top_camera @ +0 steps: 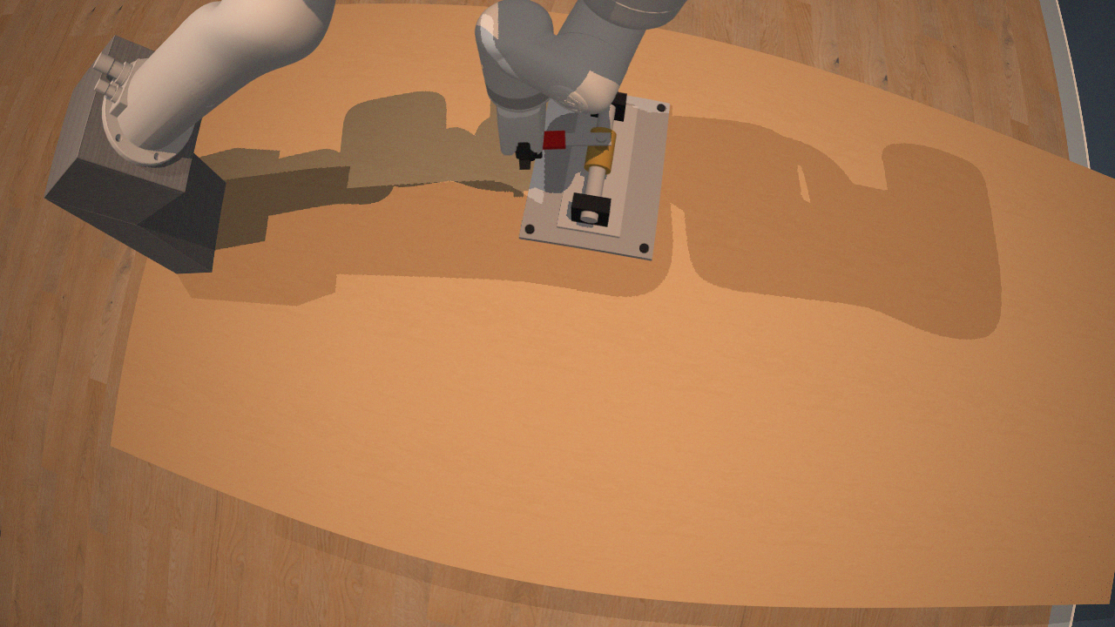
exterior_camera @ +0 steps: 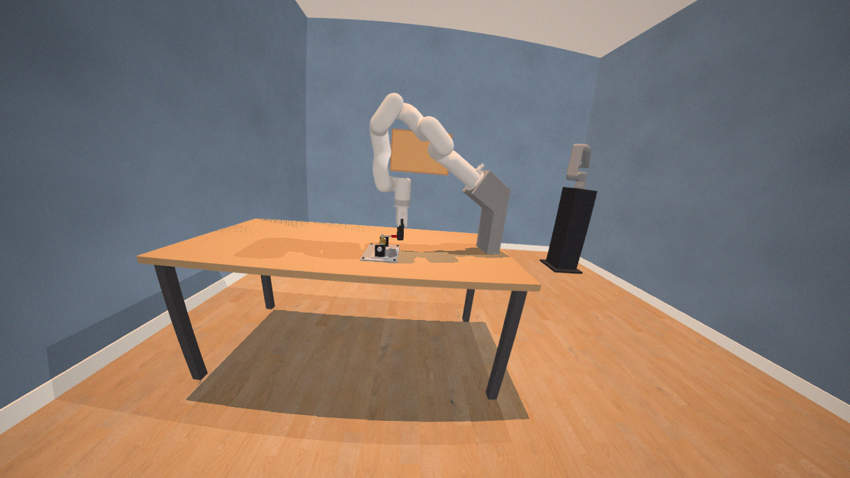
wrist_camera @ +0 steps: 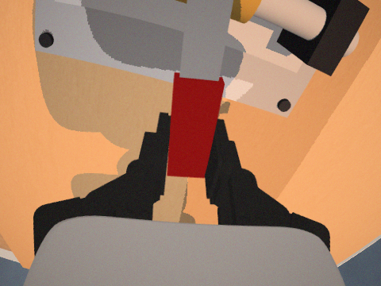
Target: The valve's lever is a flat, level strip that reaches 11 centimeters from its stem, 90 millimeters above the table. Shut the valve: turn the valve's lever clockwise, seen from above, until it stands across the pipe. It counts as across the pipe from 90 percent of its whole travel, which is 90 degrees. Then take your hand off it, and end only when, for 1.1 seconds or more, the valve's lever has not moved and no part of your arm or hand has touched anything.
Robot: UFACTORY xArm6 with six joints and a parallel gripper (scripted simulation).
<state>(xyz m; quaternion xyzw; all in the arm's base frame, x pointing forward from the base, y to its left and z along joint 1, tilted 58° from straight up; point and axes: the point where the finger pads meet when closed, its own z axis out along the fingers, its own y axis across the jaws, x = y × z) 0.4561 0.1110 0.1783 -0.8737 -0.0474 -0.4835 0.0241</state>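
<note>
The lever lies 50 mm ahead of my hand and 10 mm to the left of it.
</note>
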